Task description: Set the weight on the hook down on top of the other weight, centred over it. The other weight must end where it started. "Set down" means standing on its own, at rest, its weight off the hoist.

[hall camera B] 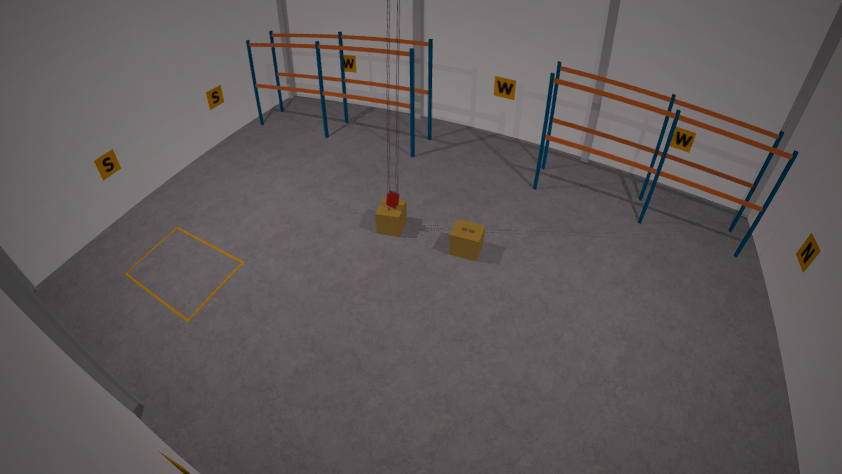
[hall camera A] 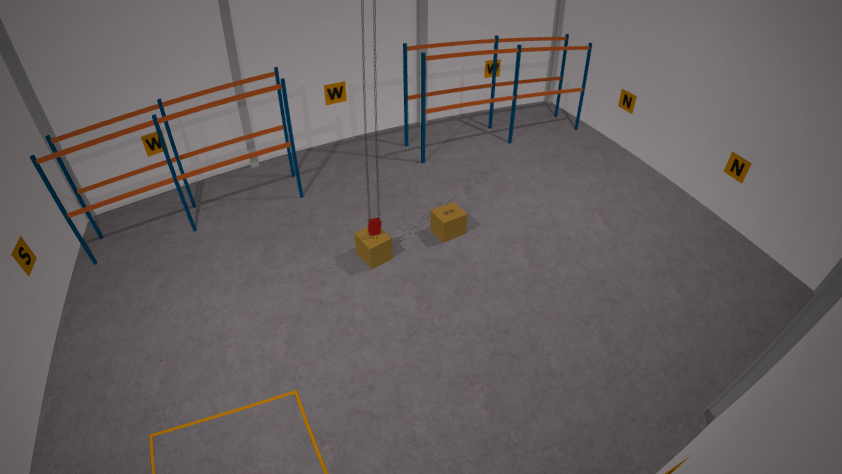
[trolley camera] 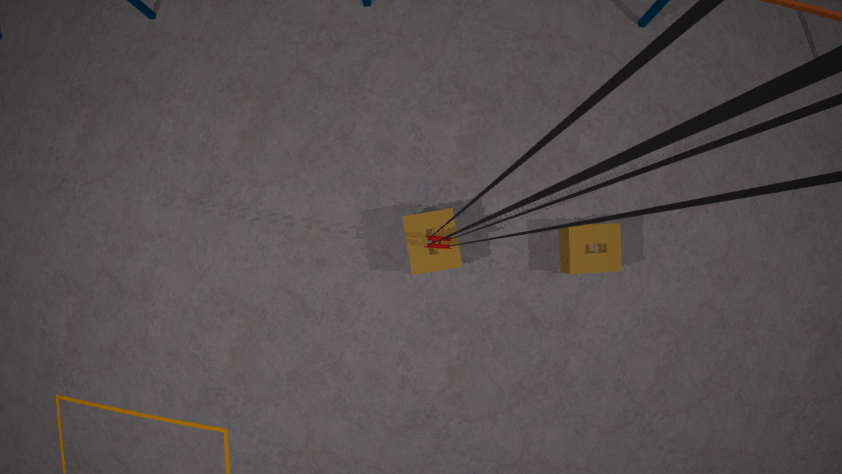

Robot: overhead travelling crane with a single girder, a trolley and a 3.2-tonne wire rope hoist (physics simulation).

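My hook, under a red hook block (hall camera A: pixel 374 226) (hall camera B: pixel 393 199) (trolley camera: pixel 438 242), holds a yellow box-shaped weight (hall camera A: pixel 374 253) (hall camera B: pixel 390 223) (trolley camera: pixel 417 259). This weight hangs upright, low over the floor; whether its underside touches the floor I cannot tell. The other yellow weight (hall camera A: pixel 448 227) (hall camera B: pixel 466 244) (trolley camera: pixel 590 260) stands upright on the floor, apart from it, to the right in all three views. In the trolley view the hooked weight is turned slightly against the other one, with a gap of floor between them. The hook's tip is too small to make out.
An orange outlined square (hall camera A: pixel 223 413) (hall camera B: pixel 210 244) (trolley camera: pixel 141 413) is marked on the floor. Two blue and orange racks stand along the W wall: one rack (hall camera A: pixel 48 183) (hall camera B: pixel 411 129) and another rack (hall camera A: pixel 423 135) (hall camera B: pixel 780 178). Blue rack feet show at the trolley view's top edge.
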